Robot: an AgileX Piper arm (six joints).
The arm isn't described. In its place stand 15 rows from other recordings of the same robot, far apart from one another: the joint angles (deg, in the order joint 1, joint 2, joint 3, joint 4, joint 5, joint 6), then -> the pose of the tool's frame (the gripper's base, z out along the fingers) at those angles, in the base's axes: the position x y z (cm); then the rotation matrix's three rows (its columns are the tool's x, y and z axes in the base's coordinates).
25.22, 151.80, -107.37, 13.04, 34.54, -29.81 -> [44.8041 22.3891 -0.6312], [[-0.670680 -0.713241 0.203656], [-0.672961 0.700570 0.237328], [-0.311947 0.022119 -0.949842]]
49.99, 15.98, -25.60, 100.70, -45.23, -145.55 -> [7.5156 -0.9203 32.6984], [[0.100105 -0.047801 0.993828], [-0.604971 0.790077 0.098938], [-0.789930 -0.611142 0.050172]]
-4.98, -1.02, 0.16, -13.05, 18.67, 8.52 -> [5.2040 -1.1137 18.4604], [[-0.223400 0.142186 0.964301], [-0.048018 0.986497 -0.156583], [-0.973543 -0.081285 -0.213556]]
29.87, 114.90, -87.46, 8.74, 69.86, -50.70 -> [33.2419 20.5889 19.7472], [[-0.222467 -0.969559 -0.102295], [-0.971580 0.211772 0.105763], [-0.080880 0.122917 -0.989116]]
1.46, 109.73, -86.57, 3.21, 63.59, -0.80 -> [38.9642 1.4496 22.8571], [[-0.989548 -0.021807 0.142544], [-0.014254 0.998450 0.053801], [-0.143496 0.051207 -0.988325]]
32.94, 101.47, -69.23, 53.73, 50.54, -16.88 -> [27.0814 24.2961 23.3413], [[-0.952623 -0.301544 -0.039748], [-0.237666 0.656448 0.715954], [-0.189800 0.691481 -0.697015]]
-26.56, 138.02, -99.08, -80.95, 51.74, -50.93 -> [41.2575 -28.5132 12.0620], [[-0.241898 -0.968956 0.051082], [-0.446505 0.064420 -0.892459], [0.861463 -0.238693 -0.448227]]
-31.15, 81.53, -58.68, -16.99, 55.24, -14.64 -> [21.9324 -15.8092 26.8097], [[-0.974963 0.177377 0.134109], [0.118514 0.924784 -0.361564], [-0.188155 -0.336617 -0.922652]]
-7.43, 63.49, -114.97, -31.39, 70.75, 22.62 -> [9.9691 -5.8128 59.8635], [[-0.074931 0.617265 0.783179], [0.181022 0.780758 -0.598037], [-0.980620 0.096961 -0.170241]]
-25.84, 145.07, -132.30, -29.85, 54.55, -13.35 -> [47.7716 -27.2345 17.0059], [[-0.962109 0.097940 0.254468], [-0.068667 0.816154 -0.573741], [-0.263877 -0.569474 -0.778503]]
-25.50, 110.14, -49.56, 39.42, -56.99, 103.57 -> [31.3098 -20.3027 17.2829], [[0.721113 -0.444981 0.531026], [0.398113 -0.361151 -0.843253], [0.567012 0.819489 -0.083278]]
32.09, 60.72, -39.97, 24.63, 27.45, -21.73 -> [16.8826 12.6499 28.2663], [[-0.560743 -0.640150 0.525143], [-0.343348 0.756913 0.556054], [-0.753445 0.131497 -0.644228]]
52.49, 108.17, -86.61, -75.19, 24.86, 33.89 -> [30.1956 33.2632 29.5955], [[0.133884 -0.536359 0.833303], [-0.787378 0.453024 0.418096], [-0.601757 -0.712101 -0.361665]]
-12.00, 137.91, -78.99, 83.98, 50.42, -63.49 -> [43.4202 -2.0984 4.2724], [[-0.885989 0.034015 0.462457], [0.381524 0.620313 0.685311], [-0.263557 0.783617 -0.562568]]
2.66, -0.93, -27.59, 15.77, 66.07, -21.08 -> [-1.2136 2.2066 26.7459], [[-0.444189 -0.379743 0.811475], [-0.264171 0.920977 0.286383], [-0.856102 -0.087160 -0.509405]]
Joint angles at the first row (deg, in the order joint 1, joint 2, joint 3, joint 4, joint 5, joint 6):
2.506, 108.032, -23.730, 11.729, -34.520, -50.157
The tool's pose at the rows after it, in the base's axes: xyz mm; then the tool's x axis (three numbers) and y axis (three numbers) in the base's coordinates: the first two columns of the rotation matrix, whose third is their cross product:
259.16 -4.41 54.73 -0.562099 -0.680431 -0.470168 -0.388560 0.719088 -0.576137
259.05 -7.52 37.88 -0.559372 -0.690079 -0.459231 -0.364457 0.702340 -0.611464
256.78 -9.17 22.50 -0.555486 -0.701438 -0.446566 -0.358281 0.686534 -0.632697
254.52 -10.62 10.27 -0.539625 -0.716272 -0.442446 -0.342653 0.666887 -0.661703
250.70 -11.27 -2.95 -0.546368 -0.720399 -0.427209 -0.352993 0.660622 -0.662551
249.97 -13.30 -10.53 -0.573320 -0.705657 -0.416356 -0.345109 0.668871 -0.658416
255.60 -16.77 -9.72 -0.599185 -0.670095 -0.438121 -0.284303 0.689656 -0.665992
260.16 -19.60 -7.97 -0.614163 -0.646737 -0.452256 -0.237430 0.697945 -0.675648
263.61 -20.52 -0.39 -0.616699 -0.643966 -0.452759 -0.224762 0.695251 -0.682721
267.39 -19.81 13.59 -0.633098 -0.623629 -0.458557 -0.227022 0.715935 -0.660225
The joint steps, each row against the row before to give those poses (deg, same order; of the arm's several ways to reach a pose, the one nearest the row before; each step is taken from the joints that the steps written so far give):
0.000, 6.463, -0.058, 2.720, -9.359, -2.064
0.001, 5.684, -0.060, 0.966, -7.288, -0.407
0.000, 4.955, -0.044, 0.128, -5.584, 0.000
-0.001, 4.515, -0.001, 0.000, -6.319, 0.000
0.001, 3.798, -0.292, 0.000, -2.627, 0.246
-0.003, 1.875, -0.730, 1.415, -0.104, 0.399
0.003, 0.119, -1.227, 2.642, -0.416, 1.289
-0.001, -0.123, -0.925, 2.160, -0.367, 0.492
0.000, -2.034, -0.147, 1.068, 1.465, -1.028
0.000, -4.612, 0.000, 0.875, 5.743, -0.762

